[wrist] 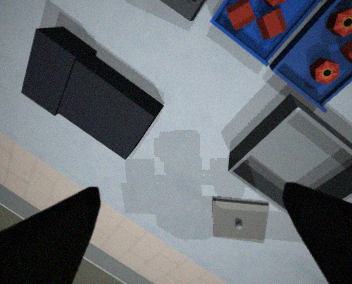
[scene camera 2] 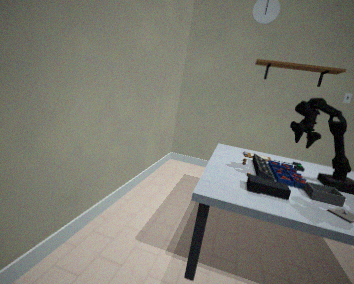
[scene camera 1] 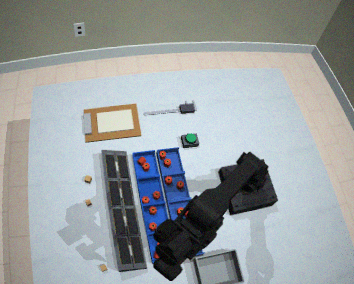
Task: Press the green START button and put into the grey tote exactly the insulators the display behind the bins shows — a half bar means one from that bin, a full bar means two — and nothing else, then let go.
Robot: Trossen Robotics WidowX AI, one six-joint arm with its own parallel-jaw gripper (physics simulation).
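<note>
The green START button (scene camera 1: 190, 138) stands on its dark base beyond the bins. The blue bins (scene camera 1: 148, 186) (wrist: 300, 91) stand in two rows and hold red-orange insulators (scene camera 1: 162, 154) (wrist: 327, 73). The display (scene camera 1: 114, 193) is a long dark panelled unit behind them; its bars are not readable. The grey tote (scene camera 1: 239, 266) (scene camera 2: 325, 199) (wrist: 260, 134) stands at the near end of the bins, and no insulator shows in its visible part. My gripper (scene camera 1: 164, 250) (scene camera 2: 303, 144) (wrist: 192, 193) is wide open and empty, high above the table near the bins' near end; its body hides some bins in scene camera 1.
A black box (scene camera 2: 268, 187) (wrist: 100, 97) stands beyond the tote. A flat grey plate (scene camera 2: 341, 214) (wrist: 225, 220) lies beside the tote. A clipboard (scene camera 1: 115, 121), a caliper (scene camera 1: 187, 107) and small tan blocks (scene camera 1: 88, 179) (scene camera 1: 103, 267) lie about the bins and display.
</note>
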